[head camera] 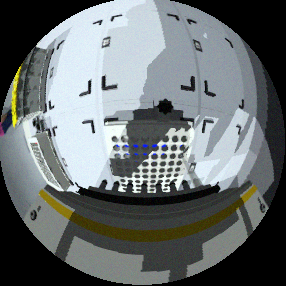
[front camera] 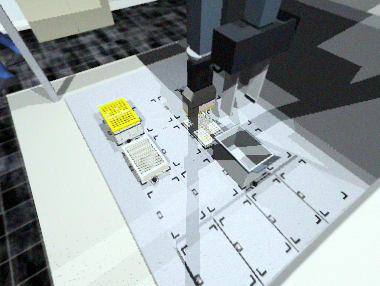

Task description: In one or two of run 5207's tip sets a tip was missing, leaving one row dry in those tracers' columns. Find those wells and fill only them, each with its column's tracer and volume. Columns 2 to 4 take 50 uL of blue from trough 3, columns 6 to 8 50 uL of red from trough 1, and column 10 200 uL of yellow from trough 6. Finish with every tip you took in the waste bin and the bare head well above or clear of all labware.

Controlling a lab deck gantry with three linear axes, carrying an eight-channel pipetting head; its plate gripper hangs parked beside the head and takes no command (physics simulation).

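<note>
The white well plate [front camera: 209,144] [head camera: 189,131] lies under the pipetting head [front camera: 200,97]. In the head view, blue shows in several wells of two neighbouring lines near its far edge; shadow covers part of it. Dark nozzles cross the bottom of that view; a pale, slender shape at their right end looks like a tip, and the front view does not settle this. My plate gripper [front camera: 241,107] hangs beside the head, its two pale paddles apart and empty. The yellow tip rack [front camera: 119,115] [head camera: 16,97], the trough block [front camera: 156,174] [head camera: 45,162] and the waste bin [front camera: 240,175] stand apart. Trough liquids cannot be made out.
The bin stands close beside the well plate, and its raised rim is higher than the plate. The tip rack and trough block stand one behind the other at the left in the front view. The dark carriage [front camera: 252,42] overhangs the deck at the back.
</note>
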